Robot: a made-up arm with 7 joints.
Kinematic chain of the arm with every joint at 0, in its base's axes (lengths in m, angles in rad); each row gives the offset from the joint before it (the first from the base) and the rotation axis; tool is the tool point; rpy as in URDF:
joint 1: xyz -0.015 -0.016 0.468 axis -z
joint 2: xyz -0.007 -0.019 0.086 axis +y
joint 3: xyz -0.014 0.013 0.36 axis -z
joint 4: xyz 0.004 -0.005 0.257 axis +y
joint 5: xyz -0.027 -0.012 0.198 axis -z
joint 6: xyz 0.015 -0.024 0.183 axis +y
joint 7: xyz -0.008 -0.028 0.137 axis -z
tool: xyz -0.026 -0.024 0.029 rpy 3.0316 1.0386 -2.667
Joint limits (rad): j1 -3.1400..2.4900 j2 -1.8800..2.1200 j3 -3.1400..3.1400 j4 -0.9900..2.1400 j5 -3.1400..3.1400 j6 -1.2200..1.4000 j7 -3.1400..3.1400
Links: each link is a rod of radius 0.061 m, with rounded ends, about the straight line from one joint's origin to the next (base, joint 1, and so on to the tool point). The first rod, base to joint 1, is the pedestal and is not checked.
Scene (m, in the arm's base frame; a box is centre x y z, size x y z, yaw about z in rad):
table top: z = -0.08
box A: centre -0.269 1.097 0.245 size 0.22 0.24 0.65 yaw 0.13
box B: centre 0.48 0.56 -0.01 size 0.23 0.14 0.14 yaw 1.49
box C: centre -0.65 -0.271 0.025 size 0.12 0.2 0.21 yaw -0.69
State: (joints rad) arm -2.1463 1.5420 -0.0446 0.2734 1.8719 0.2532 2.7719
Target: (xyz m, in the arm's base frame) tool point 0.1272 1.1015 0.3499
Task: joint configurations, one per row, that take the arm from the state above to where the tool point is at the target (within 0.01 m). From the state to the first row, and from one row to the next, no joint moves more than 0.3 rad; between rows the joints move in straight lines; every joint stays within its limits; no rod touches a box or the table.
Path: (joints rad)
1: -2.0012 1.4033 -0.1175 0.1699 2.0860 0.2575 2.8946
2: -1.8561 1.2646 -0.1904 0.0664 2.3002 0.2618 3.0173
3: -1.7110 1.1259 -0.2633 -0.0371 2.5143 0.2660 3.1400
4: -1.6500 1.3023 -0.1711 0.0914 2.2892 0.2903 3.0211
5: -1.5889 1.4788 -0.0788 0.2198 2.0641 0.3146 2.9022
6: -1.5279 1.6552 0.0134 0.3483 1.8390 0.3389 2.7833

